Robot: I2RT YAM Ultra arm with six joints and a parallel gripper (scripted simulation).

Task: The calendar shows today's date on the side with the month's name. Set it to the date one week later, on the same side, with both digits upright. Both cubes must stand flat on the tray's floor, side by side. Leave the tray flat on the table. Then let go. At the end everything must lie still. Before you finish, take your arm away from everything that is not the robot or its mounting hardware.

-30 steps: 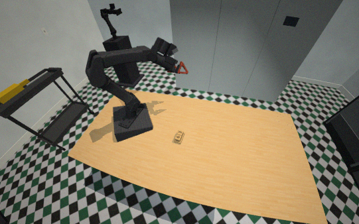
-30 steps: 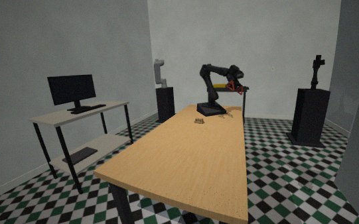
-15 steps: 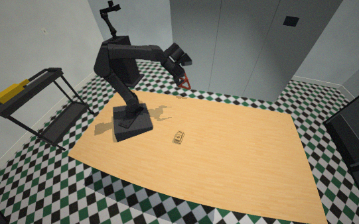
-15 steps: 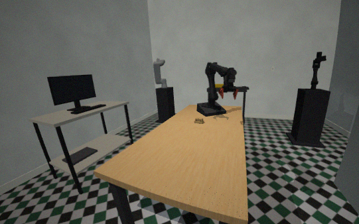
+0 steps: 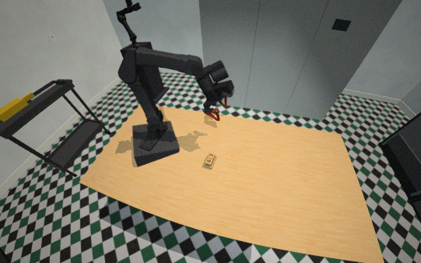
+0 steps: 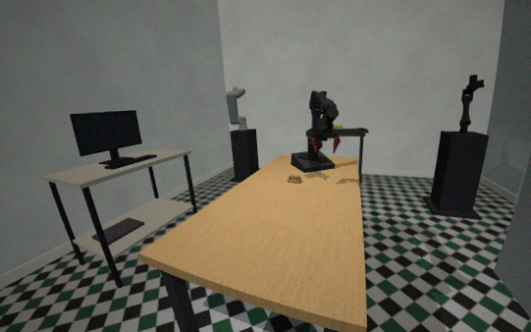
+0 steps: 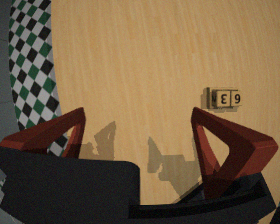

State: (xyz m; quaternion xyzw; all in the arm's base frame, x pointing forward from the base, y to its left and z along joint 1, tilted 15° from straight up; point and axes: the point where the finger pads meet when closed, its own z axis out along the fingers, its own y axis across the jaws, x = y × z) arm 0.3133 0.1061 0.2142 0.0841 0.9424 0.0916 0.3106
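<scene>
My hand is 1 cm past the wooden cube, 19 cm to the left of it and 16 cm above it. Also, from my hand: wooden tray 1 cm behind, 17 cm to the right, 18 cm below.
</scene>
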